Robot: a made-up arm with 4 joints.
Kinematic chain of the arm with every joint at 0, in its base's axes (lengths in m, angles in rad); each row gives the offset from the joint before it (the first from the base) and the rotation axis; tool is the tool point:
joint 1: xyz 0 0 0.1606 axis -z
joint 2: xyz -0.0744 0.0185 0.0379 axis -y
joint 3: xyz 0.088 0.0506 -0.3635 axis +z
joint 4: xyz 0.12 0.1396 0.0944 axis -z
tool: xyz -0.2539 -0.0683 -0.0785
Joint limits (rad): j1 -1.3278..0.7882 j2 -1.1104..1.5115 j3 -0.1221..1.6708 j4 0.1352..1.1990
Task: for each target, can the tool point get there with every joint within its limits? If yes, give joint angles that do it. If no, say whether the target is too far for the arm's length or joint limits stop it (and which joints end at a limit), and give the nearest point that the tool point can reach.
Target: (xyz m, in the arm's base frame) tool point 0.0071 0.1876 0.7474
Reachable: no: joint limits stop it (at a limit: joint 2, joint 3, joint 4) | nearest point 0.0191 0.5053 0.2729 | short by 0.571 m
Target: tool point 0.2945 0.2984 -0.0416
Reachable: yes | joints 0.3371 0.9091 0.1777 1.0538
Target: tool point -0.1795 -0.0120 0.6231
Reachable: no: joint limits stop it (at a limit: joint 2, joint 4) | nearest point -0.5023 -0.0336 0.2796 | short by 0.472 m
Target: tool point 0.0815 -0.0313 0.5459
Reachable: no: joint limits stop it (at a limit: joint 2, joint 3, joint 4) | nearest point 0.2654 -0.1019 0.1743 | short by 0.421 m
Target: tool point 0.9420 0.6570 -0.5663
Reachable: no: too far | nearest point 0.3323 0.2646 -0.1410 | short by 0.841 m
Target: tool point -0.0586 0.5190 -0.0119
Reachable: yes | joints 0.6289 -0.8378 0.1810 1.0847
